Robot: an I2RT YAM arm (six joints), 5 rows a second.
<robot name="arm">
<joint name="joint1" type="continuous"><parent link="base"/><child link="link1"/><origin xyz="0.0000 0.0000 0.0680"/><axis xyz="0 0 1"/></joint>
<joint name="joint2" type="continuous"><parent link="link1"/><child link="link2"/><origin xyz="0.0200 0.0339 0.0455"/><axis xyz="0 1 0"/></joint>
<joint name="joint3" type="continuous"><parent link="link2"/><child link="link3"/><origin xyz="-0.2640 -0.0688 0.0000"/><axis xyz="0 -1 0"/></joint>
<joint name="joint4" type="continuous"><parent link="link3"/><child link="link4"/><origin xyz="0.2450 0.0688 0.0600"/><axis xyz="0 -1 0"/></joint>
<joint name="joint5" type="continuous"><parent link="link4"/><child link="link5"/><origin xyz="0.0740 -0.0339 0.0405"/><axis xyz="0 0 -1"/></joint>
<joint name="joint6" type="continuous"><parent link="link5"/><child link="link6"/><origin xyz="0.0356 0.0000 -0.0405"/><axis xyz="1 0 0"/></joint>
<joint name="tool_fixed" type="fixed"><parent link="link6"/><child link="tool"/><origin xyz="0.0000 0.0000 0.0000" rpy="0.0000 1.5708 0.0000"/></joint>
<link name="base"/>
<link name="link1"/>
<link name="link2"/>
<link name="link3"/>
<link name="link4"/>
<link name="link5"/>
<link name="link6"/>
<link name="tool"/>
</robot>
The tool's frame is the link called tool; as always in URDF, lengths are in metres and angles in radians. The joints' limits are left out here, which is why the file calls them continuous.
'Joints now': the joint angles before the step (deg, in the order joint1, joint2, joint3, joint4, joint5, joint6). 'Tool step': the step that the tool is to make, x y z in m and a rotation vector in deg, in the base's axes. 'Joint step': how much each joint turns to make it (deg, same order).
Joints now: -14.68, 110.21, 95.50, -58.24, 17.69, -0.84
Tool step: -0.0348, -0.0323, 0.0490, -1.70, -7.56, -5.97
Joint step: -6.25, -7.70, 0.03, -0.01, -0.74, 0.00
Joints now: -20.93, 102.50, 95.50, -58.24, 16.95, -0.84
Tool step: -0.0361, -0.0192, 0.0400, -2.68, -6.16, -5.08
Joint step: -5.08, -6.72, 0.01, -0.01, 0.00, 0.00
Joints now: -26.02, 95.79, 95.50, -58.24, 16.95, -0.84
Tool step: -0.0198, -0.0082, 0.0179, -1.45, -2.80, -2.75
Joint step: -2.75, -3.19, 0.01, -0.04, 0.00, 0.00
